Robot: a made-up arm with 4 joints.
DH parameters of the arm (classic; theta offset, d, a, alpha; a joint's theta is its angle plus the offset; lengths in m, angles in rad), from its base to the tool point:
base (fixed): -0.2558 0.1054 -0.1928 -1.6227
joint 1: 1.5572 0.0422 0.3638 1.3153
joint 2: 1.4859 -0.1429 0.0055 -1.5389
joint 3: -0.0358 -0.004 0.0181 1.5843
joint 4: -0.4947 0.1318 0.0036 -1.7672
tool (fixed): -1.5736 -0.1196 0 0
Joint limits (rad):
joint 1: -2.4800..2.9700
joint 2: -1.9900..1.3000
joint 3: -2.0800..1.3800
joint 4: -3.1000..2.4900
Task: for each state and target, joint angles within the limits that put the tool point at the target. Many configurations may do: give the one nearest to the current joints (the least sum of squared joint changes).
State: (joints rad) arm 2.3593 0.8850 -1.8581 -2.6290
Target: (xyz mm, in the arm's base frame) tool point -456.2 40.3 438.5
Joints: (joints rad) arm 2.5356 1.1836 -1.1126 -3.1000
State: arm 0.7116 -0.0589 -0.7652 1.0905
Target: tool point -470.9 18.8 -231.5
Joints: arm 0.7401 -0.2907 -1.0476 0.9978
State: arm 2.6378 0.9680 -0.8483 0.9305
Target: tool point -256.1 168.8 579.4
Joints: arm 2.9634 0.8462 -0.8628 1.0259
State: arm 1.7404 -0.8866 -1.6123 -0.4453
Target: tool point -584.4 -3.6 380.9
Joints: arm 1.7731 -0.2463 -1.8273 -0.1631
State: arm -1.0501 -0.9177 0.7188 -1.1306
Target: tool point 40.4 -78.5 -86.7
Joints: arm -0.8138 -0.7157 -0.0573 -0.8497
